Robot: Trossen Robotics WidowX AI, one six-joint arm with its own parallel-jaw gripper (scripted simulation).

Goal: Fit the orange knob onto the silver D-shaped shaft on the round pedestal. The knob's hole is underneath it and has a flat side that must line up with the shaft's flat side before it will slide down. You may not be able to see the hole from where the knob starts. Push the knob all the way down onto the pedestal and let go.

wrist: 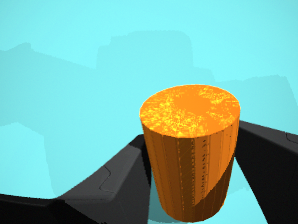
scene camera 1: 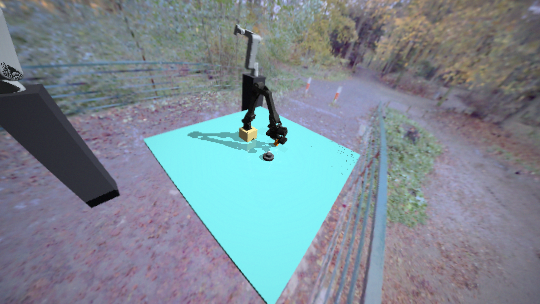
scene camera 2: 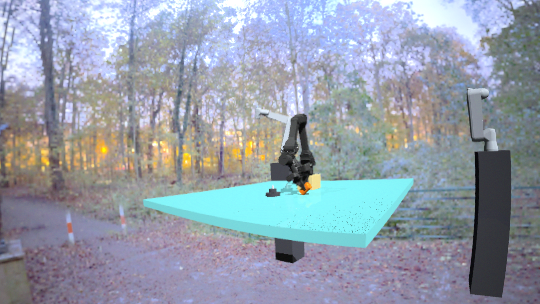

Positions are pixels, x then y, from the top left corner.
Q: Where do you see an orange knob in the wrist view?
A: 191, 131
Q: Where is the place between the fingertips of my gripper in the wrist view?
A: At 188, 135
